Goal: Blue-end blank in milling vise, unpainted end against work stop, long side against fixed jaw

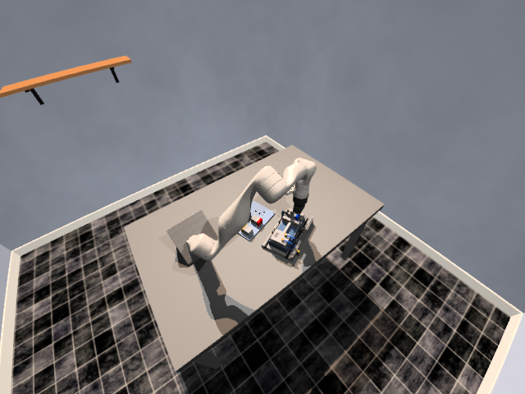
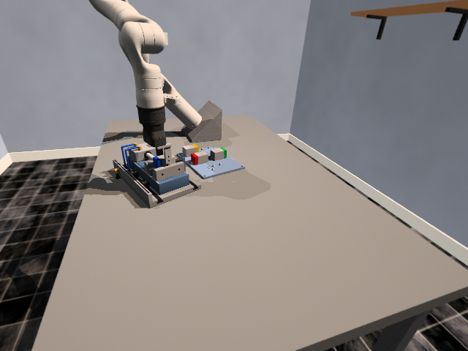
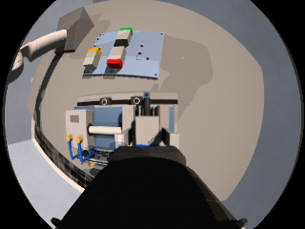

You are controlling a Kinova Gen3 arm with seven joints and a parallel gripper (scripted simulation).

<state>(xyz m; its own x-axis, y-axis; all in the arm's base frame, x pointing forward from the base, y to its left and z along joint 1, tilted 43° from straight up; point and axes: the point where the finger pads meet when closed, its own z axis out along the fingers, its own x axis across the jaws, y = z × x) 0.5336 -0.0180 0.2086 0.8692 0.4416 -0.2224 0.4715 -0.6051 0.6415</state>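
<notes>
The blue-ended blank is 3 cm below my hand. The rest, counted from my hand: light blue plate (19 cm behind, 18 cm to the left, 12 cm below); then red-ended blank (18 cm behind, 13 cm to the left, 10 cm below); then fixed jaw (5 cm below, 3 cm ahead, 1 cm to the left).
</notes>
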